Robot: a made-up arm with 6 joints. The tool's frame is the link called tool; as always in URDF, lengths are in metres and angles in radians. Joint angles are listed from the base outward.
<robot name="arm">
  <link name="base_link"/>
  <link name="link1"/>
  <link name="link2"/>
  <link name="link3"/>
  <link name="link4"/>
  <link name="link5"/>
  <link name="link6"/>
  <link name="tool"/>
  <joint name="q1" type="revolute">
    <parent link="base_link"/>
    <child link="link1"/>
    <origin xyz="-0.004 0.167 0.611" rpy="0 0 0"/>
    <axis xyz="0 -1 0"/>
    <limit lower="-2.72" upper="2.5"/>
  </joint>
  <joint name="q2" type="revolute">
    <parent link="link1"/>
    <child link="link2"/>
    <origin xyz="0.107 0.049 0.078" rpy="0 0 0"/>
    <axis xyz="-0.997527 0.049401 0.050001"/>
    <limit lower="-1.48" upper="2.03"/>
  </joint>
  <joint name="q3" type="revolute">
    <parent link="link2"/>
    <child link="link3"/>
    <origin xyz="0.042 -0.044 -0.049" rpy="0 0 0"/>
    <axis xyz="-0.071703 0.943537 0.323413"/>
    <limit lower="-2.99" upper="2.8"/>
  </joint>
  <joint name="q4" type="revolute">
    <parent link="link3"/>
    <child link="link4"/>
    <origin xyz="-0.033 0.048 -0.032" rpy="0 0 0"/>
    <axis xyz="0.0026 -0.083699 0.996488"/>
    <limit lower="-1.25" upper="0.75"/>
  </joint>
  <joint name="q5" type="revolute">
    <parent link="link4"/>
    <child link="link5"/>
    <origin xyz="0.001 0.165 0.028" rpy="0 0 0"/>
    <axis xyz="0 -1 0"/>
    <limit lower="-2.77" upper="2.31"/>
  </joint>
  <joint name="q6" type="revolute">
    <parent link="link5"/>
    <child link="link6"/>
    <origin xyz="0.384 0.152 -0.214" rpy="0 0 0"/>
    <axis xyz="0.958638 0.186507 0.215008"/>
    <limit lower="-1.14" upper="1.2"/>
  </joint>
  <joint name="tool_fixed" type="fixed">
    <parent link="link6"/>
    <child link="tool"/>
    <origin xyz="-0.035 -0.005 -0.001" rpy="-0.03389 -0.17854 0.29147"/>
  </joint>
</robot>
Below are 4 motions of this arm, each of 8 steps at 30 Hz.
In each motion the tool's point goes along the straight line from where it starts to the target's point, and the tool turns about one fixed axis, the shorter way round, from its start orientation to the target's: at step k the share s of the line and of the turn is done. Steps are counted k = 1, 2, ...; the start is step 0. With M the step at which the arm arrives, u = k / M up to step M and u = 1 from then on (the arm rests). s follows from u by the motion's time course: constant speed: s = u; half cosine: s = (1 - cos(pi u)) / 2; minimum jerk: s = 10 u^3 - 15 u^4 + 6 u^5.
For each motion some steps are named. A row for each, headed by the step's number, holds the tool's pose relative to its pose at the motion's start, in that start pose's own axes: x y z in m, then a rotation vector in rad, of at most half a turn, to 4 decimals.
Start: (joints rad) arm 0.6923 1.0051 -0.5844 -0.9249 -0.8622 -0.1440
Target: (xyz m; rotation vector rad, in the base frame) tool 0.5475 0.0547 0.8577 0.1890 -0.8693 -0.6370
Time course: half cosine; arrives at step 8
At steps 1, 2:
1: 0.0001 -0.0002 0.0009 0.0156 0.0021 -0.0036
2: 0.0004 -0.0009 0.0034 0.0599 0.0081 -0.0137

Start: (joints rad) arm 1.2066 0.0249 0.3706 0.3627 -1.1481 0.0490
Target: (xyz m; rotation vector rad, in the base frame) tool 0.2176 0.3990 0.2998 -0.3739 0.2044 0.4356
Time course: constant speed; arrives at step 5
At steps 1, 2, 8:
1: -0.0019 -0.0074 -0.0060 -0.0048 0.0129 -0.0141
2: -0.0037 -0.0147 -0.0120 -0.0096 0.0257 -0.0282
8: -0.0094 -0.0368 -0.0299 -0.0241 0.0643 -0.0704

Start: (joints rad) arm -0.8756 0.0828 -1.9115 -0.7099 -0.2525 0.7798
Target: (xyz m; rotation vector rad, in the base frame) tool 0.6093 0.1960 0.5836 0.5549 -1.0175 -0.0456
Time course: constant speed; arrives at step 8
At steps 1, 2, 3, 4, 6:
1: -0.0178 0.0076 -0.0100 -0.0066 0.0434 0.0419
2: -0.0356 0.0152 -0.0200 -0.0133 0.0869 0.0838
3: -0.0534 0.0227 -0.0299 -0.0199 0.1303 0.1257
4: -0.0711 0.0303 -0.0399 -0.0266 0.1738 0.1676
6: -0.1067 0.0455 -0.0599 -0.0399 0.2607 0.2514

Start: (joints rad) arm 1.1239 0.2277 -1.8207 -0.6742 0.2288 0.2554
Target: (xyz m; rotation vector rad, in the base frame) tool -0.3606 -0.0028 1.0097 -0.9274 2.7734 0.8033
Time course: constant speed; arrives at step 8
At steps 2, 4, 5, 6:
2: 0.0038 -0.0209 -0.0027 -0.0739 0.0128 -0.0429
4: 0.0077 -0.0418 -0.0055 -0.1477 0.0255 -0.0858
5: 0.0096 -0.0523 -0.0068 -0.1847 0.0319 -0.1072
6: 0.0115 -0.0627 -0.0082 -0.2216 0.0383 -0.1287

